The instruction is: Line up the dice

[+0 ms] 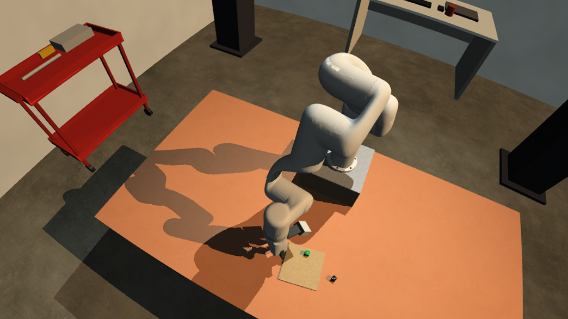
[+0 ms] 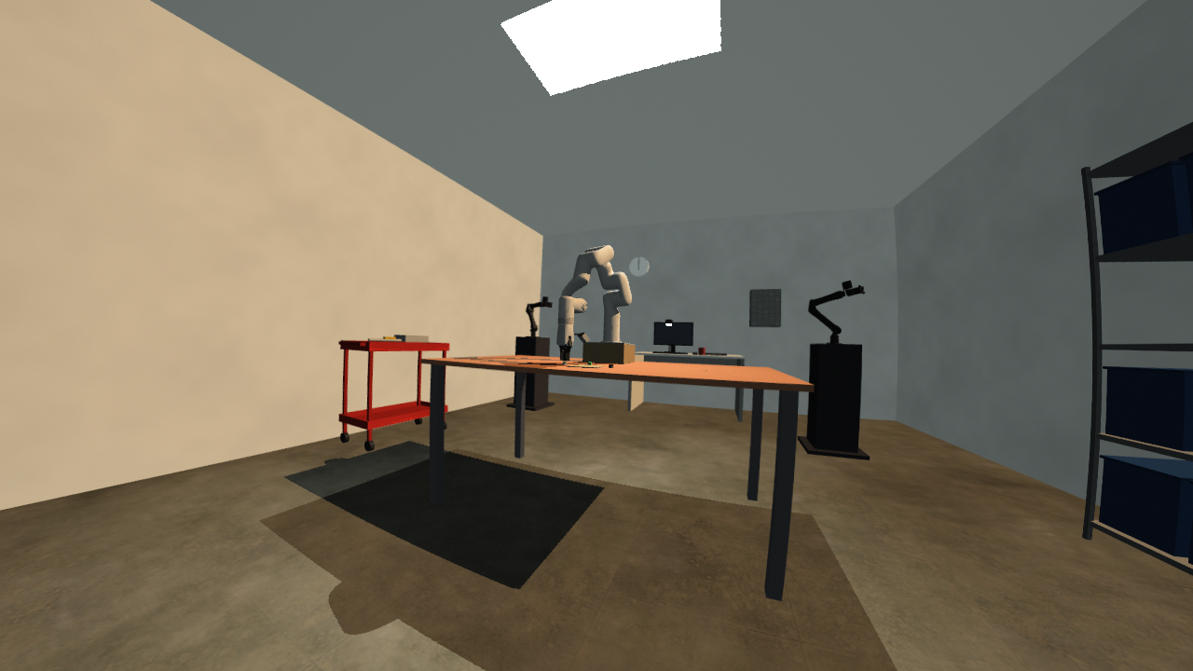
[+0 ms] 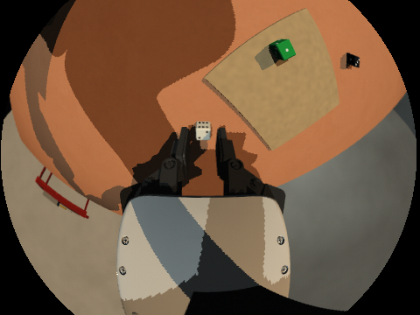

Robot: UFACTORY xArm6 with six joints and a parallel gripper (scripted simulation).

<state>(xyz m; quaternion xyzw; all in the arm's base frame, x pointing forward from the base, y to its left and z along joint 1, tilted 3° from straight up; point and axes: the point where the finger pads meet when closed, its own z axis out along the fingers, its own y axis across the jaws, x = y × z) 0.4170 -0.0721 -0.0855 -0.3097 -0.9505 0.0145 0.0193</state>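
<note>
My gripper is now 30 mm above the white die. Also, from my hand: black die (240 mm to the left, 30 mm below, 10 mm behind); then green die (110 mm to the left, 40 mm behind, 30 mm below); then tan mat (120 mm to the left, 40 mm below, 10 mm ahead).
</note>
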